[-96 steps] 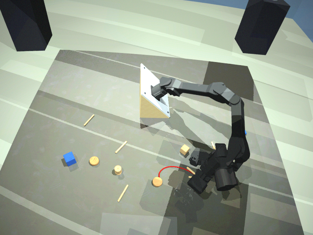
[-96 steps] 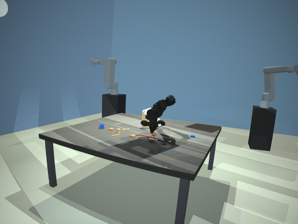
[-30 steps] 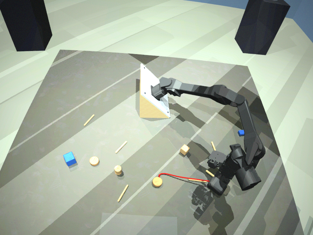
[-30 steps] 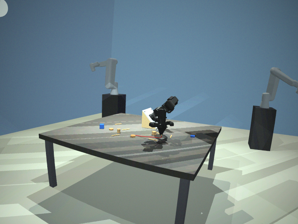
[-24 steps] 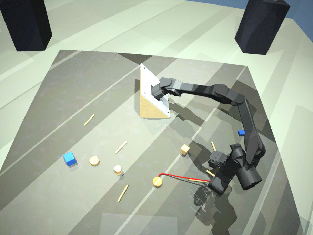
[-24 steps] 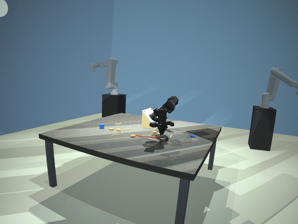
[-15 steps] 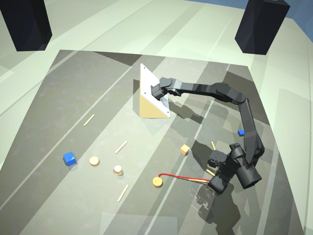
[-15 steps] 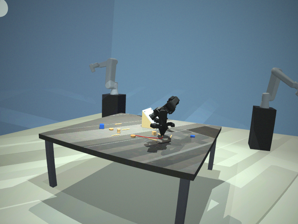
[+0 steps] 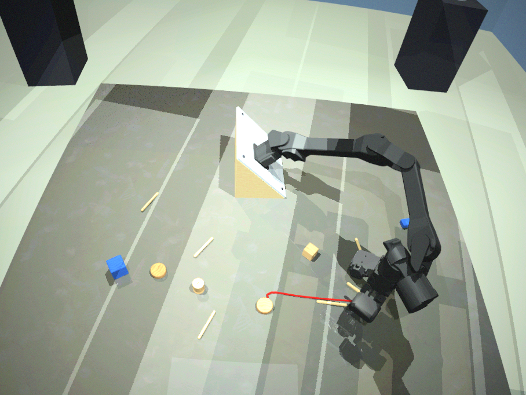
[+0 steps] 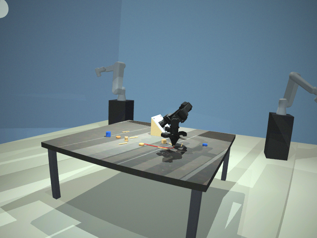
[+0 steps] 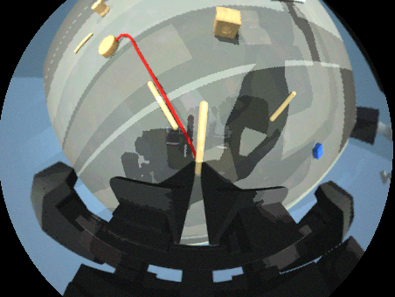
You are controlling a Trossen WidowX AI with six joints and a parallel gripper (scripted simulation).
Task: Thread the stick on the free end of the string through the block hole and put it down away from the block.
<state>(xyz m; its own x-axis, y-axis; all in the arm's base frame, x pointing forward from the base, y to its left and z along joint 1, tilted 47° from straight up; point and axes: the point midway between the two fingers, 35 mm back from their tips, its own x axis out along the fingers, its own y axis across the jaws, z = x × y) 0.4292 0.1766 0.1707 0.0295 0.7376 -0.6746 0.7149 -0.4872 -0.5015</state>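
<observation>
Right now my gripper tip is 150 mm past the wooden block, 120 mm to the left of it and 20 mm above it. The rest, counted from my gripper tip: wooden stick 70 mm to the right, 30 mm below, 10 mm behind; blue cube 620 mm to the right, 110 mm behind, 20 mm below; short wooden cylinder 420 mm to the right, 60 mm behind, 20 mm below.
</observation>
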